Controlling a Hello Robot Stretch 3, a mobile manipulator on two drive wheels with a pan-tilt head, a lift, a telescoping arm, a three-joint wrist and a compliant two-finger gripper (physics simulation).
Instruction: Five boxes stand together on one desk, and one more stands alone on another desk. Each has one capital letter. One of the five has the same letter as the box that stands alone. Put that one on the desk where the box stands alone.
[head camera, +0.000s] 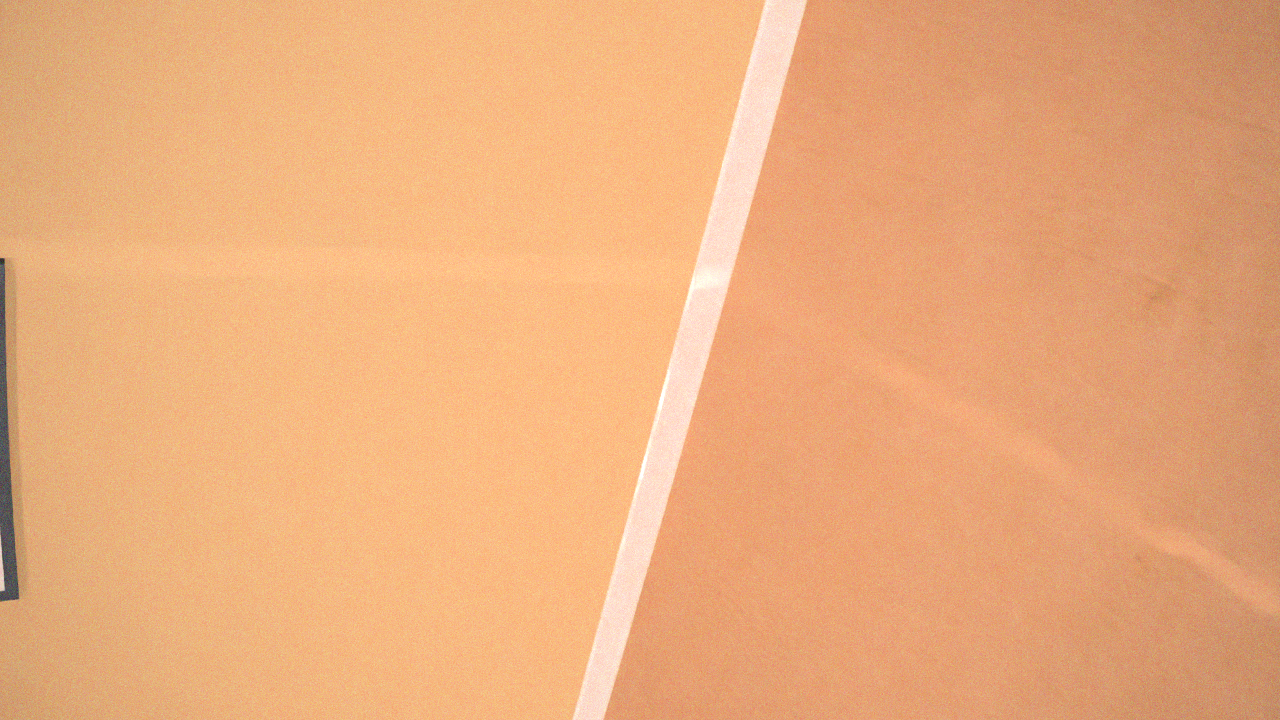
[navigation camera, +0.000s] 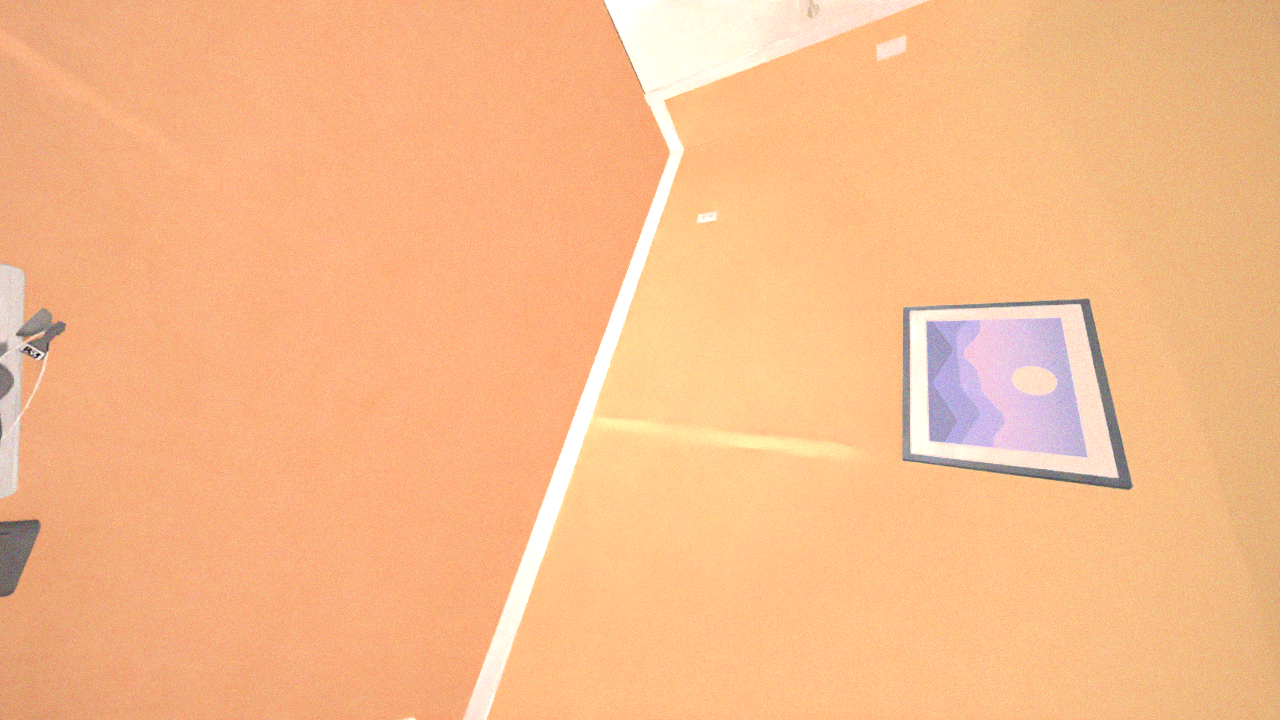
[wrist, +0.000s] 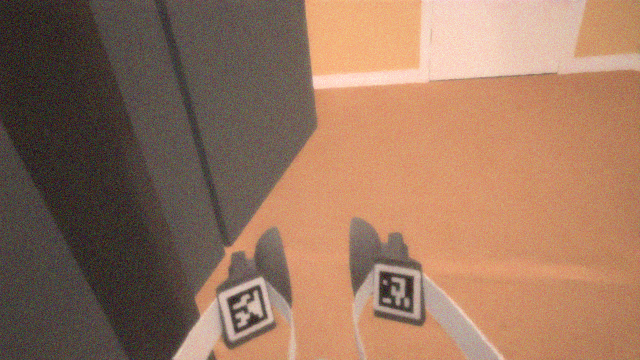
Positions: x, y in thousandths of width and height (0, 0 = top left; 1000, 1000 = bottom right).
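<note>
From the wrist view I can see a white door (wrist: 707, 132), and my gripper (wrist: 498, 693) is there as well.
</note>
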